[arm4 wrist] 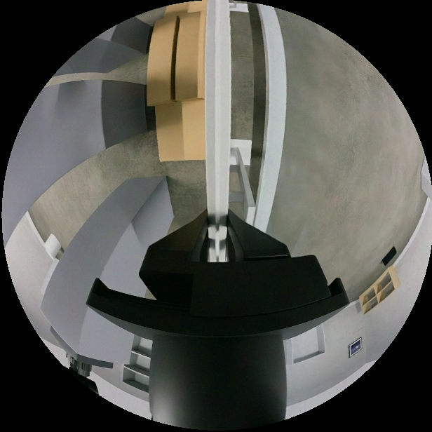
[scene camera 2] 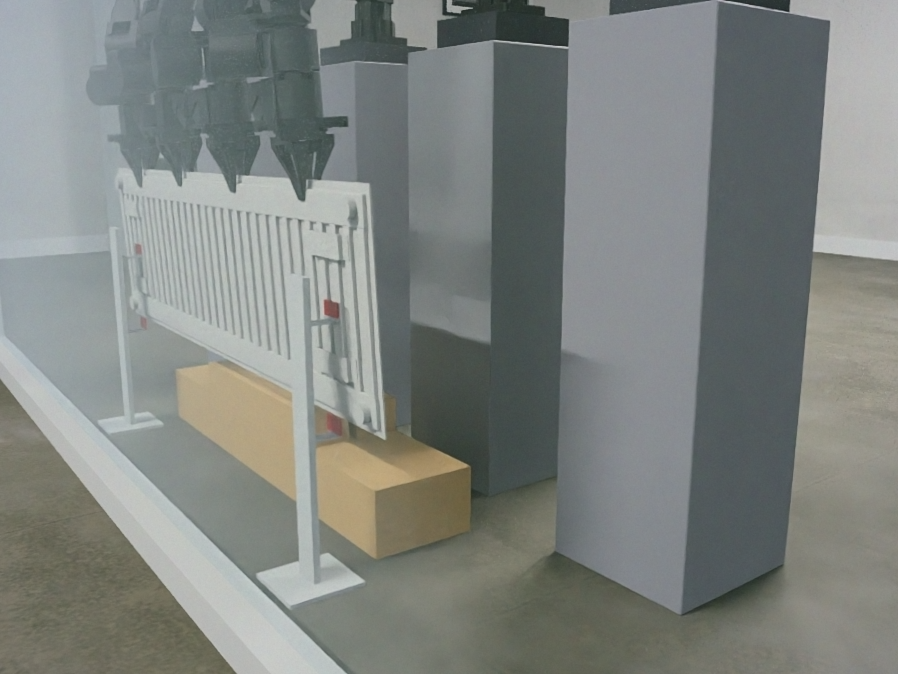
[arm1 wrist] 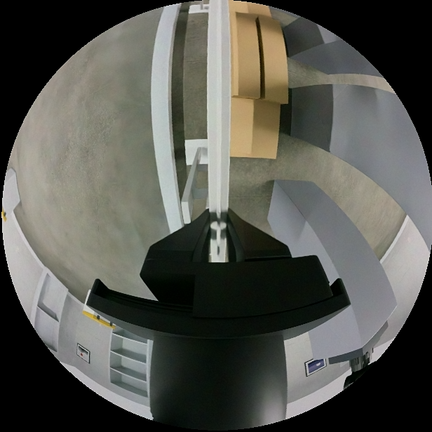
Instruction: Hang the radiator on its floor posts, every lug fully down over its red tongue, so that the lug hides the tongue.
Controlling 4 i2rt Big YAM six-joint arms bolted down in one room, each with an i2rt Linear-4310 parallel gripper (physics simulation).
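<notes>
The white radiator [arm1 wrist: 218, 110] [arm4 wrist: 218, 110] [scene camera 2: 217, 199] hangs upright from four grippers along its top edge. Arm1's gripper [arm1 wrist: 218, 220] and arm4's gripper [arm4 wrist: 218, 220] are shut on that edge. In scene camera 2, the nearest gripper [scene camera 2: 304, 181] and the farthest gripper [scene camera 2: 140, 181] hold its two ends, with two more between. The near post [scene camera 2: 304, 435] and far post [scene camera 2: 121, 326] stand beside its lug side. The near upper red tongue [scene camera 2: 331, 309] shows below the upper lug [scene camera 2: 326, 250]; the near lower tongue [scene camera 2: 334, 423] shows below the panel. Wrist views hide the tongues.
Tan blocks [arm1 wrist: 255, 130] [arm4 wrist: 170, 130] [scene camera 2: 420, 478] lie on the floor under and beside the radiator. Tall grey pedestals [scene camera 2: 631, 290] stand on the other side of it from the posts. A white curb [arm1 wrist: 161, 100] [arm4 wrist: 276, 100] [scene camera 2: 145, 529] runs beyond the posts.
</notes>
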